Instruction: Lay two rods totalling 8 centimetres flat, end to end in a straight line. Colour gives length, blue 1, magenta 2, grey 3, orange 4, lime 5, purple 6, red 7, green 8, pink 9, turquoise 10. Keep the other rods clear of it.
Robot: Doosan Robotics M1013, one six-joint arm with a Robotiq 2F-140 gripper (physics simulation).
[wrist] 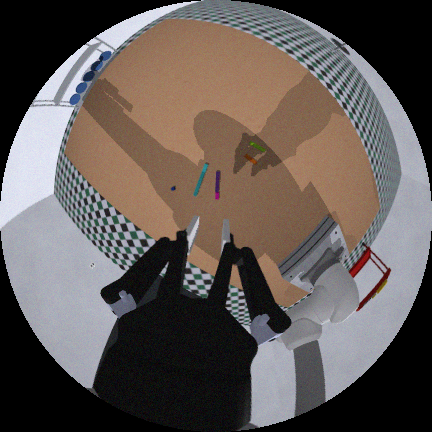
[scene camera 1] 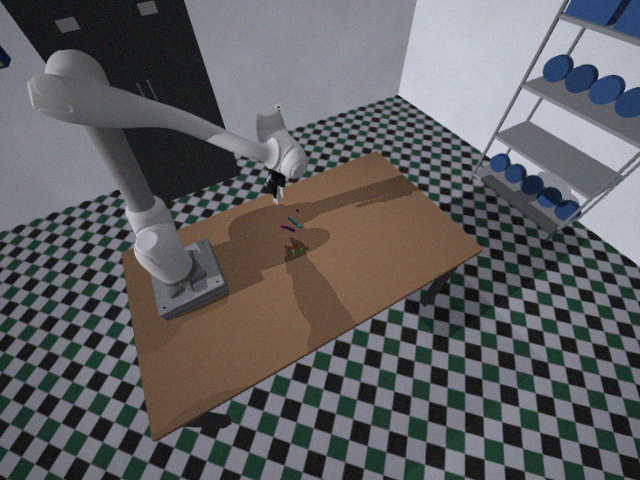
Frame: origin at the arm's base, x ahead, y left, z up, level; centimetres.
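Seen in the pictures: gripper, fingertip midpoint: [wrist: 210, 224] [scene camera 1: 279, 199]; arm's base at its link origin: [wrist: 322, 267] [scene camera 1: 181, 273].
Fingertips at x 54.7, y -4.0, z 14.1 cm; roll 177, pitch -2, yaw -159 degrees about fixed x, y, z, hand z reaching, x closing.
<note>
Pixels of each thing's middle, then the offset from my fingertips to it. Level surfaces: height alone.
- purple rod at the middle of its body: [wrist: 216, 181] [scene camera 1: 289, 228] dz -20.7, dx +1.1, dy -3.4 cm
- magenta rod at the middle of its body: [wrist: 216, 195] [scene camera 1: 282, 226] dz -20.7, dx -0.8, dy +0.4 cm
- turquoise rod at the middle of its body: [wrist: 200, 179] [scene camera 1: 294, 222] dz -20.7, dx +5.7, dy -1.7 cm
- orange rod at the middle of its body: [wrist: 250, 158] [scene camera 1: 293, 246] dz -20.7, dx -4.2, dy -13.8 cm
- lime rod at the middle of its body: [wrist: 256, 146] [scene camera 1: 298, 251] dz -20.7, dx -4.1, dy -18.2 cm
- small blue rod at the middle of its body: [wrist: 172, 188] [scene camera 1: 297, 210] dz -20.7, dx +12.2, dy +4.3 cm
- wooden table at its surface level: dz -21.2 cm
A purple rod [scene camera 1: 290, 228] [wrist: 218, 181] and a magenta rod [scene camera 1: 282, 226] [wrist: 217, 196] lie flat on the table, end to end in a straight line, with no gap that I can see. A turquoise rod [scene camera 1: 294, 222] [wrist: 201, 179] lies beside them at a slant, apart from them. My gripper [scene camera 1: 278, 200] [wrist: 210, 224] is high above the table, its fingers partly open with nothing between them. In the wrist view its fingertips show below the magenta rod's end.
An orange rod [scene camera 1: 293, 246] [wrist: 251, 159] and a lime rod [scene camera 1: 298, 251] [wrist: 258, 147] lie apart from the line in the arm's shadow. A small blue rod [scene camera 1: 297, 210] [wrist: 173, 188] lies beyond the turquoise rod. The robot's base plate [scene camera 1: 217, 290] stands on the wooden table [scene camera 1: 206, 361].
</note>
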